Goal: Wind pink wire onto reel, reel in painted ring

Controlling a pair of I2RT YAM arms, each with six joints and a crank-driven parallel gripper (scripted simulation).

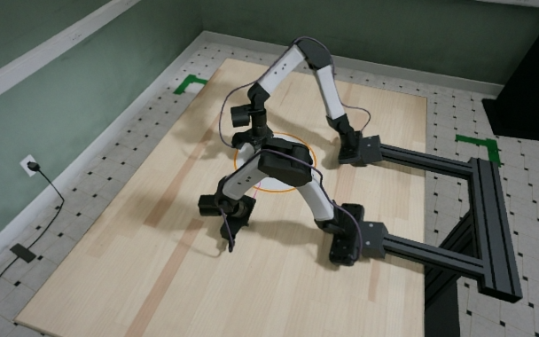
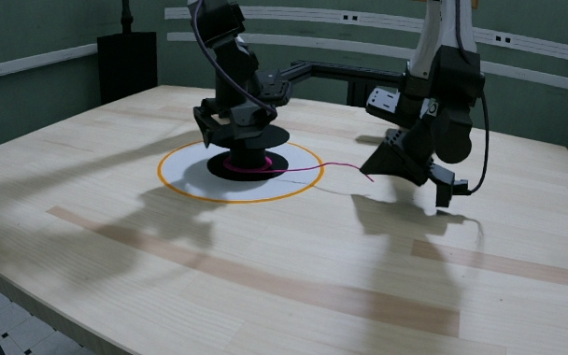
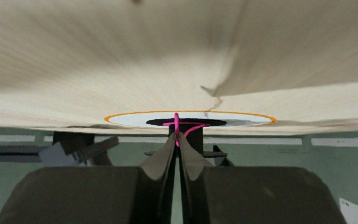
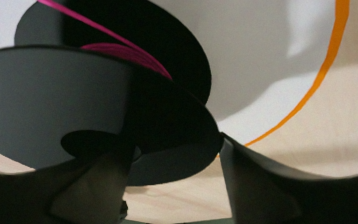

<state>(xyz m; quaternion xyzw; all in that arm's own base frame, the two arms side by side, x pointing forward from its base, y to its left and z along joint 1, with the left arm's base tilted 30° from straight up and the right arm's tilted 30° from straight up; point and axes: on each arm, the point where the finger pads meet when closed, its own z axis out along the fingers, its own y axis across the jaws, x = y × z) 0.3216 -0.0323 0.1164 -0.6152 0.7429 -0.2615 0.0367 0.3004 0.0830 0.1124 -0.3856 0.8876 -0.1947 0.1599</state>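
Observation:
The black reel lies 40 mm to the left of my right hand, 40 mm behind it and 20 mm below it. The rest, counted from my right hand: orange painted ring (50 mm below, 30 mm behind, 20 mm to the left).

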